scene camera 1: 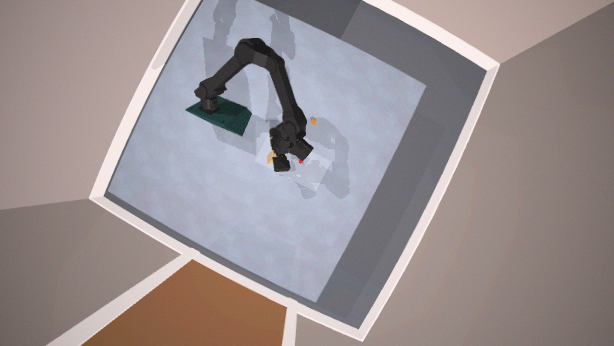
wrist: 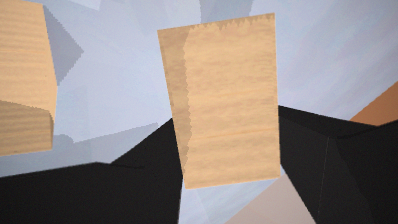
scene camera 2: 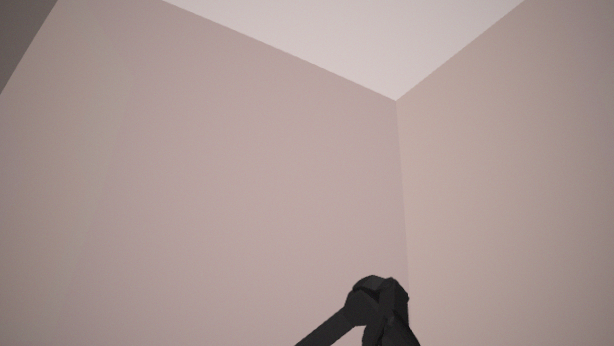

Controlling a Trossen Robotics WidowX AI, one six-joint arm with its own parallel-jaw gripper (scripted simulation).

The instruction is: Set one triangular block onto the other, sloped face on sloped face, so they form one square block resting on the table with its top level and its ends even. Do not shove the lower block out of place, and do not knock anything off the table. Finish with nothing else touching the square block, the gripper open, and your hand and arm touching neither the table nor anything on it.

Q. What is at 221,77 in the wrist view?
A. A wooden triangular block.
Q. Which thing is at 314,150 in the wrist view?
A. My gripper.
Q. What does my gripper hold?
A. A wooden triangular block.
